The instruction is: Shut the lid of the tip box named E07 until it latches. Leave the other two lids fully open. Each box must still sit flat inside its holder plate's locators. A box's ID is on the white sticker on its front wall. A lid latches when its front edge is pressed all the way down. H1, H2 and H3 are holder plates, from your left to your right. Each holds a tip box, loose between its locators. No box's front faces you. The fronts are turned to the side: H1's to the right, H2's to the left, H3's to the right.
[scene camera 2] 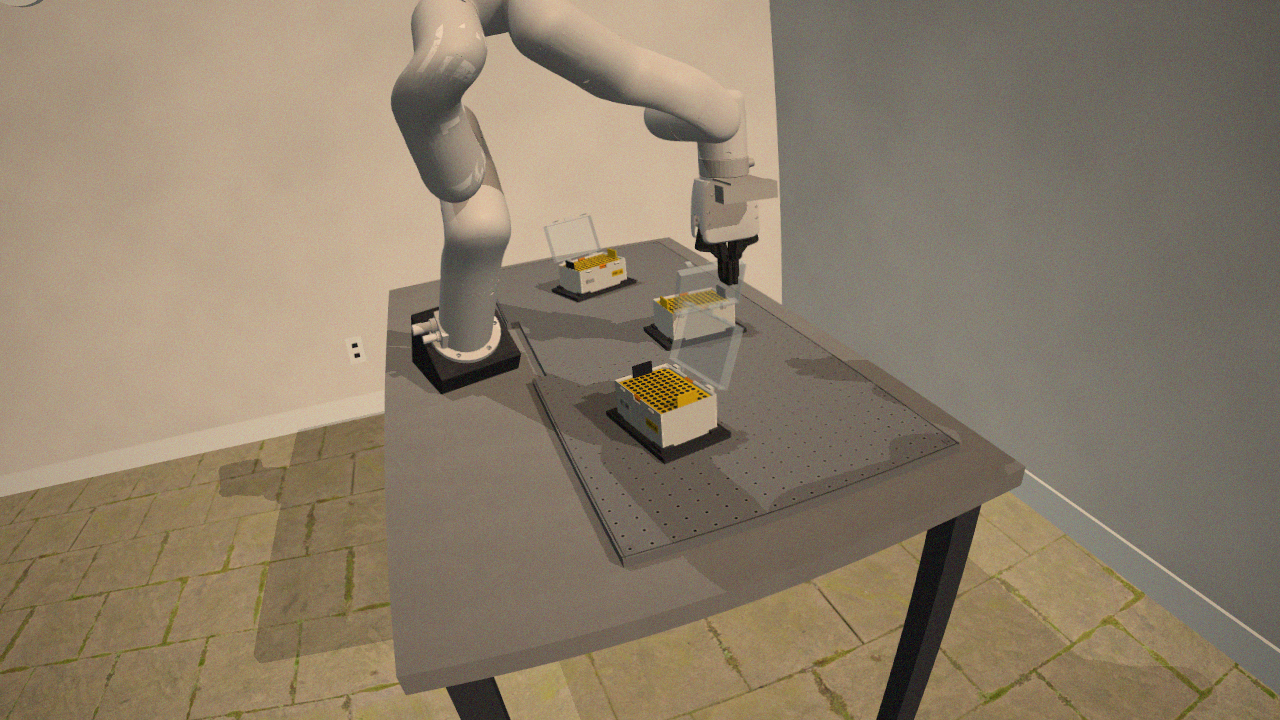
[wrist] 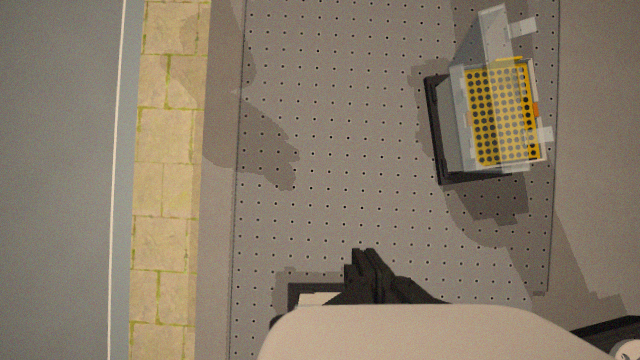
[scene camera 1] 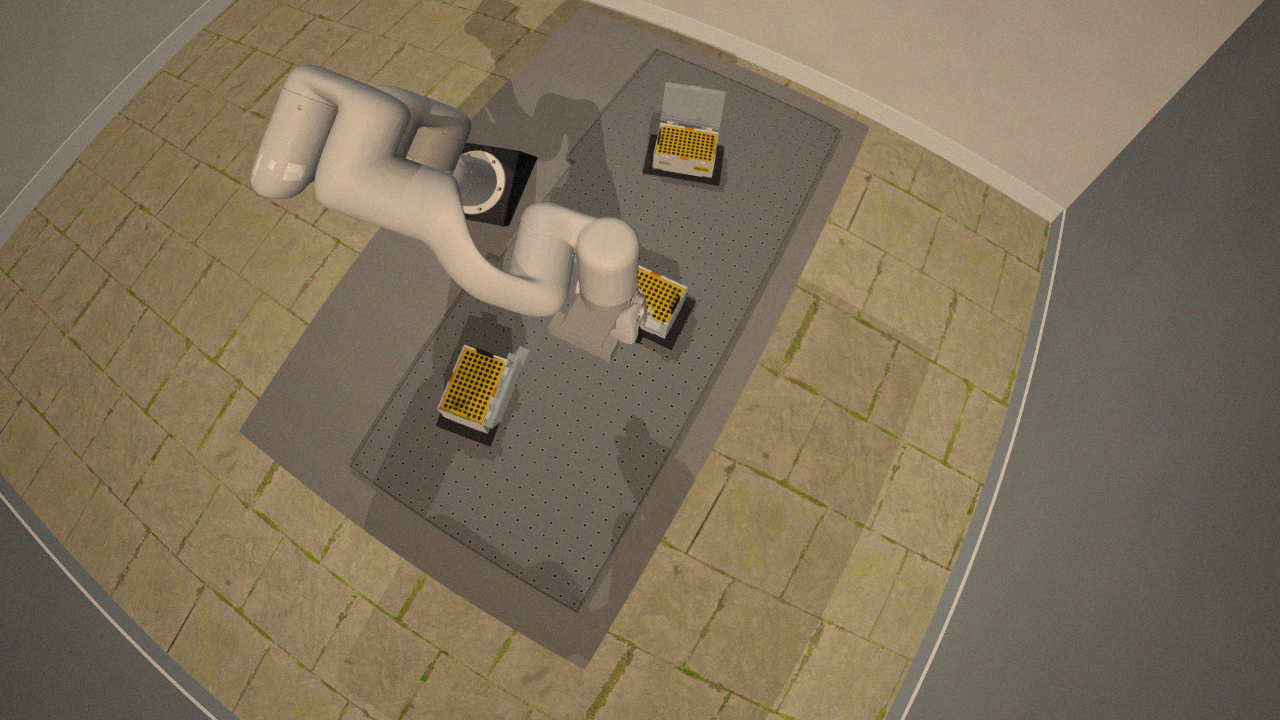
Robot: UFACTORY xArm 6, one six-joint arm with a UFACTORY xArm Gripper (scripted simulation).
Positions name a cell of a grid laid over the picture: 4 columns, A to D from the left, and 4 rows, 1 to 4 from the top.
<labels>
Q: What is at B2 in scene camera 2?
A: A tip box.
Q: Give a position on a holder plate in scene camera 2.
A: At C3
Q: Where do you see a lid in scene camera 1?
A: B3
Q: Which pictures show my gripper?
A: Scene camera 2, the wrist view and scene camera 1: all of them.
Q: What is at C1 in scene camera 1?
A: A tip box.
</labels>
